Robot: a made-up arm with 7 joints.
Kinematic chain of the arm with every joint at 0, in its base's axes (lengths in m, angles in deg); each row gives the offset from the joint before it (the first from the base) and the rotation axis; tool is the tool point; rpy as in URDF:
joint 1: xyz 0.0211 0.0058 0.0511 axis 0 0.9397 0.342
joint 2: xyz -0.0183 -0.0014 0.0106 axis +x
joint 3: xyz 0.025 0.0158 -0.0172 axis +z
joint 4: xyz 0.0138 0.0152 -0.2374 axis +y
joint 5: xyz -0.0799 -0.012 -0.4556 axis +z
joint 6: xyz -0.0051 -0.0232 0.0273 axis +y
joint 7: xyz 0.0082 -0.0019 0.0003 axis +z
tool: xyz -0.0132 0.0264 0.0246 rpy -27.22 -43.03 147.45
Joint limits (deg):
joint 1: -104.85..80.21
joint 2: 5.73..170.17
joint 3: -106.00..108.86
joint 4: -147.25..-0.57
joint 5: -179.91..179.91
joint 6: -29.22..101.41
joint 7: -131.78..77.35
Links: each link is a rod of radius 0.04 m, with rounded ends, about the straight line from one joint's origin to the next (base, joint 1, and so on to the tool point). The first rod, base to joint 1, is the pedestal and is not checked.
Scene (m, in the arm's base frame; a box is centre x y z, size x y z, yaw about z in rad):
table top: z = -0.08
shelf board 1: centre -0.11 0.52 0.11 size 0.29 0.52 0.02 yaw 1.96
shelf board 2: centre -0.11 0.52 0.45 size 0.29 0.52 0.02 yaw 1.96
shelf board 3: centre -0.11 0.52 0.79 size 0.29 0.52 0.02 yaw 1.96
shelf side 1: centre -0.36 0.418 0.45 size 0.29 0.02 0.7 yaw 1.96
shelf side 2: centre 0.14 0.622 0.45 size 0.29 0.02 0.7 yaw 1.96
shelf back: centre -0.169 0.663 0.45 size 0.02 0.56 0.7 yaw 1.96
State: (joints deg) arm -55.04 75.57 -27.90 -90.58 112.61 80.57 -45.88
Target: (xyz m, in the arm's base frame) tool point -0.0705 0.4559 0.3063
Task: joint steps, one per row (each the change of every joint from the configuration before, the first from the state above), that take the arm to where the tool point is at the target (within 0.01 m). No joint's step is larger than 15 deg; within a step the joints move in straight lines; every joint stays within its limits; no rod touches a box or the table.
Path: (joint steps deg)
1: -1.79 -6.72 13.71 -6.94 -0.84 -1.76 1.11
2: -1.79 -6.72 13.72 -6.94 -0.85 -1.75 1.10
3: -1.79 -6.71 13.71 -6.94 -0.84 -1.76 1.11
4: -1.79 -6.72 13.71 -6.93 -0.85 -1.75 1.11
5: -1.79 -6.72 13.72 -6.94 -0.84 -1.76 1.10
6: -1.79 -6.72 13.71 -6.94 -0.85 -1.75 1.11
7: -1.79 -6.71 13.71 -6.94 -0.84 -1.76 1.11
8: -3.51 8.83 3.85 10.68 0.67 1.88 -1.96
9: -3.51 8.83 3.85 10.69 0.67 1.87 -1.96
10: -3.51 8.82 3.84 10.68 0.67 1.88 -1.96

